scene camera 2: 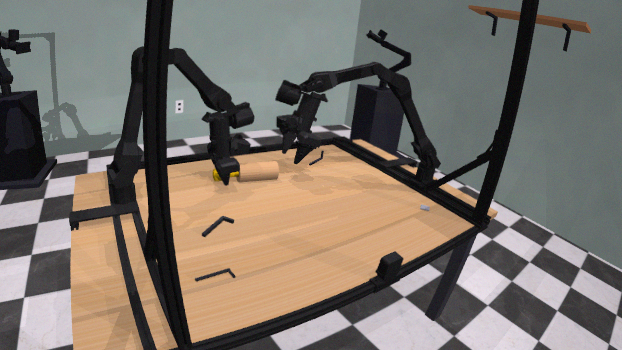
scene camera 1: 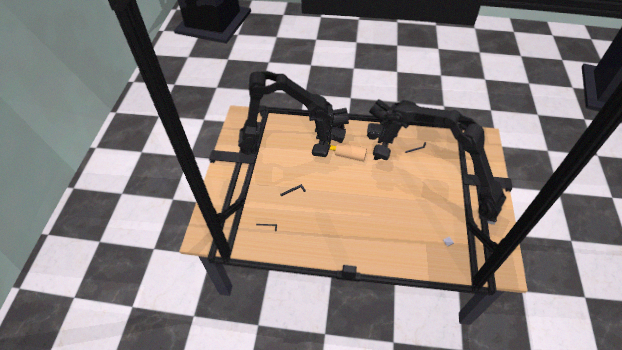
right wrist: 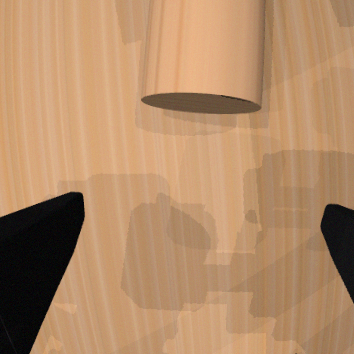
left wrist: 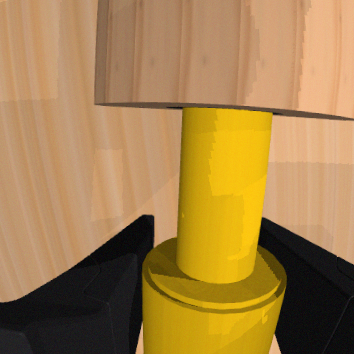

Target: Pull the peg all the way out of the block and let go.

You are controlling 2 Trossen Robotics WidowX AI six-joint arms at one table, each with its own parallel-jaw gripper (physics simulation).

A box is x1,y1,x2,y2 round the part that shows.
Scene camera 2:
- my left gripper: [207,133,250,185]
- my right gripper: [277,108,320,163]
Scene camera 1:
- my right gripper: [367,119,397,159]
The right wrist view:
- my right gripper: [0,191,353,353]
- wooden block: [140,0,264,113]
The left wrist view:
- my left gripper: [0,214,353,353]
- yellow peg: [141,107,286,353], gripped by my left gripper
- wooden block: [94,0,353,119]
